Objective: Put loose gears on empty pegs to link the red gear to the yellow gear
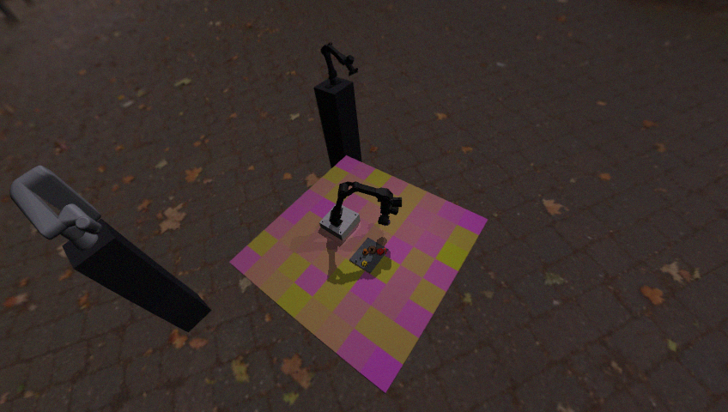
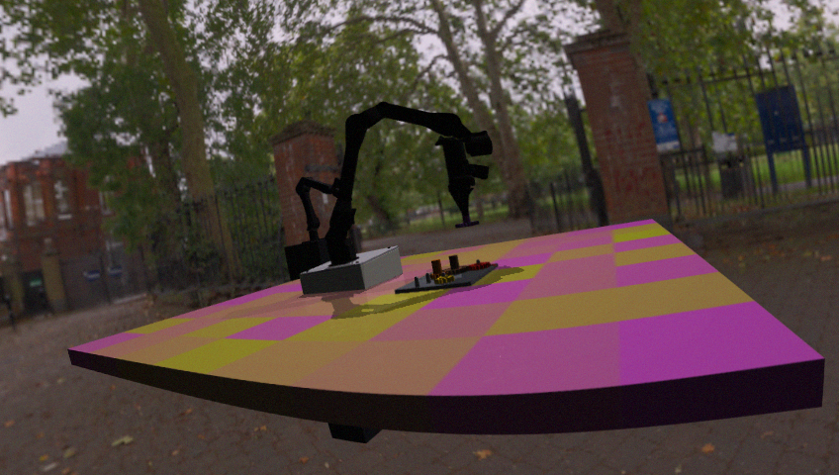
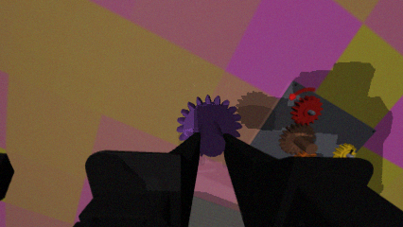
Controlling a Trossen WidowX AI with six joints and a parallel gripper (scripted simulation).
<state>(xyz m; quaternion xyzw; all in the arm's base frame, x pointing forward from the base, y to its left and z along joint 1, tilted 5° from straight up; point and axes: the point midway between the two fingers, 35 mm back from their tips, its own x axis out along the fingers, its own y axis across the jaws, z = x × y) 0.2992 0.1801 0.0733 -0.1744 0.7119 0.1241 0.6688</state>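
My gripper tip is 230 mm to the left of the orange gear and 100 mm above it. From my gripper tip the other things lie so: purple gear 10 mm below; red gear 160 mm to the right, 110 mm below, 70 mm ahead; red arrow 140 mm to the right, 120 mm below, 90 mm ahead.
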